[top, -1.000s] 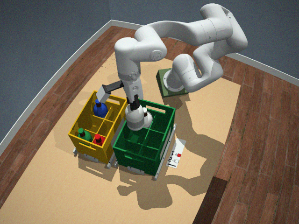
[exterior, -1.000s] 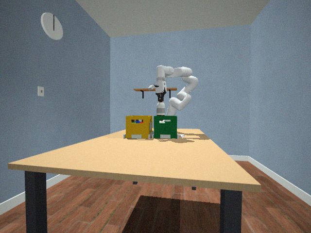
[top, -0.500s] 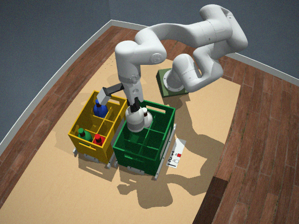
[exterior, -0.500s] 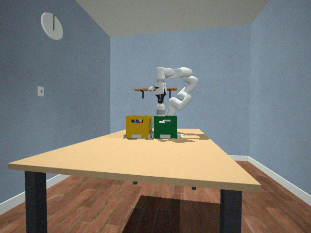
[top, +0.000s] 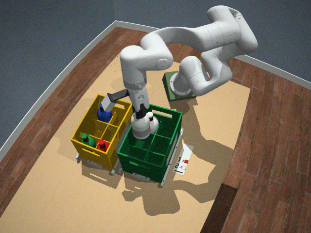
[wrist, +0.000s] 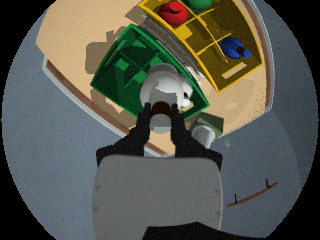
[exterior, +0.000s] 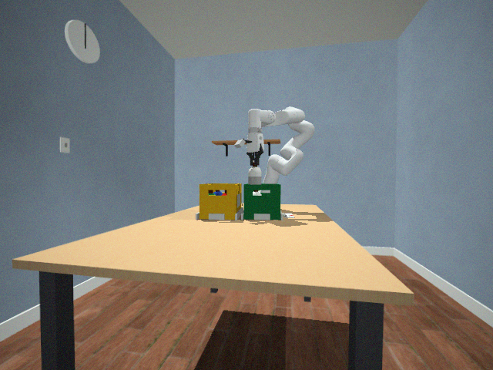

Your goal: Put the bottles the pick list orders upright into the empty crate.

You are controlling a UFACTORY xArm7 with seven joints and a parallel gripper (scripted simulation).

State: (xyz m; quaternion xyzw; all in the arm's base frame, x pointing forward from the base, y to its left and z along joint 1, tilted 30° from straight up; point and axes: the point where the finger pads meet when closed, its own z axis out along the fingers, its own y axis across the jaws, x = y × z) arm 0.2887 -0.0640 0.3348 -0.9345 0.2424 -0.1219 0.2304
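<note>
Now: hand 220 mm above the green crate, 40 mm to the right of it and 20 mm past it. Also, from my hand: red-labelled bottle 210 mm below, 150 mm ahead, 90 mm to the right; blue bottle 240 mm to the right, 210 mm below, 10 mm ahead; yellow crate 220 mm below, 160 mm to the right, 80 mm ahead.
</note>
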